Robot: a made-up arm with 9 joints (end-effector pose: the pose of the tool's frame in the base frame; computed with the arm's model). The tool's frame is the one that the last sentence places.
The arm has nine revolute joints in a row. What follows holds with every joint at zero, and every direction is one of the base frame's. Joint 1 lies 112.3 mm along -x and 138.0 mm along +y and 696.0 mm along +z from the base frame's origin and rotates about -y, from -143.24 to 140.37 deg. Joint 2 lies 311.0 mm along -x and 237.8 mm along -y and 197.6 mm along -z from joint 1 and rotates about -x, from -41.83 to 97.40 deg. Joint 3 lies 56.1 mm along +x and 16.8 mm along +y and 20.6 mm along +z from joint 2 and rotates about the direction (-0.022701, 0.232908, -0.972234), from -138.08 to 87.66 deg. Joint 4 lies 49.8 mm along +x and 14.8 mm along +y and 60.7 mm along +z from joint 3 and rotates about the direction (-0.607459, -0.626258, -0.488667), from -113.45 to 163.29 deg. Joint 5 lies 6.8 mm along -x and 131.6 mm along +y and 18.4 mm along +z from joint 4 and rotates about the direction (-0.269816, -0.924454, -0.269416), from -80.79 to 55.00 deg. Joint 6 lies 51.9 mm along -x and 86.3 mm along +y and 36.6 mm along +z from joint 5 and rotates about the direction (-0.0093, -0.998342, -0.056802), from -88.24 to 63.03 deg. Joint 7 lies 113.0 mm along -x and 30.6 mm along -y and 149.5 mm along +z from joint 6 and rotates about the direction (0.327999, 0.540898, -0.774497), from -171.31 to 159.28 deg. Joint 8 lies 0.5 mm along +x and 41.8 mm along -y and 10.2 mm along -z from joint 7 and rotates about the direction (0.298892, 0.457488, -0.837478), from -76.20 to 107.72 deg. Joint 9 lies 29.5 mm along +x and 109.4 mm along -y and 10.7 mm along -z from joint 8 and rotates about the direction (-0.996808, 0.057, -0.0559), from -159.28 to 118.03 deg. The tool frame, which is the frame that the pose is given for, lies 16.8 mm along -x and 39.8 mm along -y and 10.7 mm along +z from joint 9; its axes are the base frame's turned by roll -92.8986, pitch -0.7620 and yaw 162.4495 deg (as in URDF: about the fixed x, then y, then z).
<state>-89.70 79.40 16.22 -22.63 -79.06 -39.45 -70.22 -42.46 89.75</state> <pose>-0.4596 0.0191 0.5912 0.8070 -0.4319 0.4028 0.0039</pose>
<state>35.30 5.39 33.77 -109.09 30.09 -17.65 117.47 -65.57 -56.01</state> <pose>-0.4418 -0.3370 0.6279 0.2189 -0.7355 -0.2807 0.5765</pose>
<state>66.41 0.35 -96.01 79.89 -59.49 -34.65 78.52 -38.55 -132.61</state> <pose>-0.3002 -0.1394 0.2084 -0.2311 0.9359 0.1364 0.2283</pose>
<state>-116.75 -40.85 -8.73 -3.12 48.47 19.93 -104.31 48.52 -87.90</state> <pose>0.1624 -0.0948 1.0878 0.0823 -0.9458 0.1094 0.2945</pose>
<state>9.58 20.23 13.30 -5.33 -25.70 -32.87 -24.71 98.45 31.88</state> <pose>-0.3225 0.0579 0.8295 0.0819 -0.1122 0.5290 0.8372</pose>
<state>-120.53 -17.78 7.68 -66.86 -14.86 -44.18 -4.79 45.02 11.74</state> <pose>-0.1212 -0.2836 0.7253 0.7432 0.1247 -0.4492 0.4799</pose>
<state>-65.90 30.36 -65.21 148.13 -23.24 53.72 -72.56 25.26 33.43</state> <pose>-0.6501 0.0512 0.7691 0.6475 -0.0886 -0.4116 0.6352</pose>
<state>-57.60 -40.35 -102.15 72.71 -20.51 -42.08 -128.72 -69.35 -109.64</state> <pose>-0.5576 -0.1338 1.2629 -0.6649 -0.0301 -0.3033 0.6819</pose>
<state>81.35 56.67 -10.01 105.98 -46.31 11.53 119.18 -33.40 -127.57</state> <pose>0.3918 0.0152 0.3442 0.0717 0.1766 0.3402 0.9208</pose>
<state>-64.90 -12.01 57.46 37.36 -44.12 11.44 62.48 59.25 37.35</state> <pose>-0.0009 0.1233 0.8497 -0.1547 0.4717 -0.1794 0.8493</pose>
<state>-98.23 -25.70 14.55 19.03 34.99 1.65 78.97 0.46 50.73</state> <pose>-0.1192 0.1830 1.1705 0.1323 0.2104 0.4687 0.8477</pose>
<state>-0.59 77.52 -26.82 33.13 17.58 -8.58 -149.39 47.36 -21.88</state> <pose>-0.6221 0.2145 0.2557 -0.5488 -0.2480 -0.5948 0.5324</pose>
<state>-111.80 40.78 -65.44 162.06 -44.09 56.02 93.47 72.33 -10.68</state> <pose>-0.6230 0.1119 0.9609 -0.2164 -0.5661 -0.0634 0.7929</pose>
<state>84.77 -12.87 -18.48 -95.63 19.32 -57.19 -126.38 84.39 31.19</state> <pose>-0.1572 -0.0064 0.6978 -0.3529 0.2814 -0.6006 0.6600</pose>
